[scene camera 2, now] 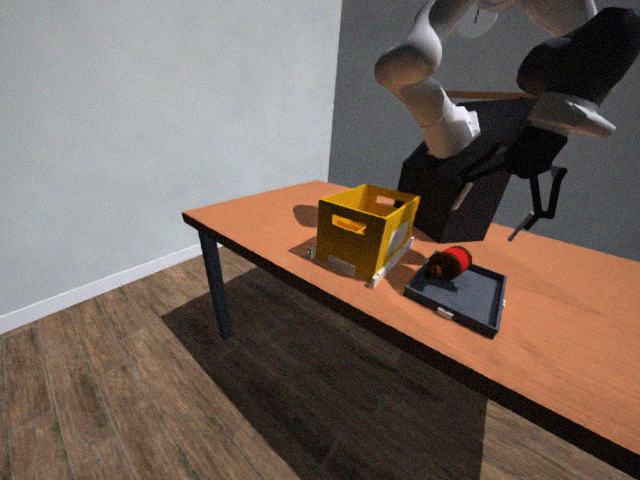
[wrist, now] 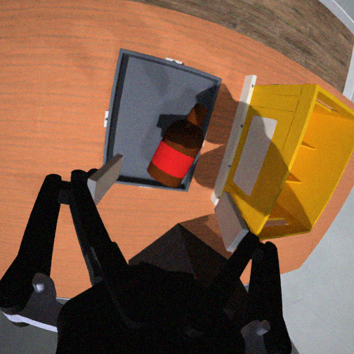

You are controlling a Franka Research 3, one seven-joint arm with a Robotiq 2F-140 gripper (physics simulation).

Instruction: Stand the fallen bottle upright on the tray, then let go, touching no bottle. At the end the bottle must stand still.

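Note:
The brown bottle [scene camera 2: 456, 260] [wrist: 173, 156] with a red label lies on its side on the dark grey tray [scene camera 2: 478, 297] [wrist: 135, 95]. It lies at the tray's side nearest the yellow crate, its neck reaching the rim there. Its base is at the tray end nearest the gripper in the wrist view. My gripper [scene camera 2: 488, 214] [wrist: 171, 184] is wide open and empty. It hangs above and behind the tray, with the bottle beyond its fingertips in the wrist view. The fingers are apart from the bottle.
The yellow crate [scene camera 2: 348, 240] [wrist: 285, 112] stands beside the tray, with a pale rail [scene camera 2: 390, 263] [wrist: 234, 140] along its near side. A large dark block [scene camera 2: 439, 206] [wrist: 172, 250] stands behind, close to the gripper. The wooden table's [scene camera 2: 568, 330] [wrist: 45, 100] edge runs past the tray.

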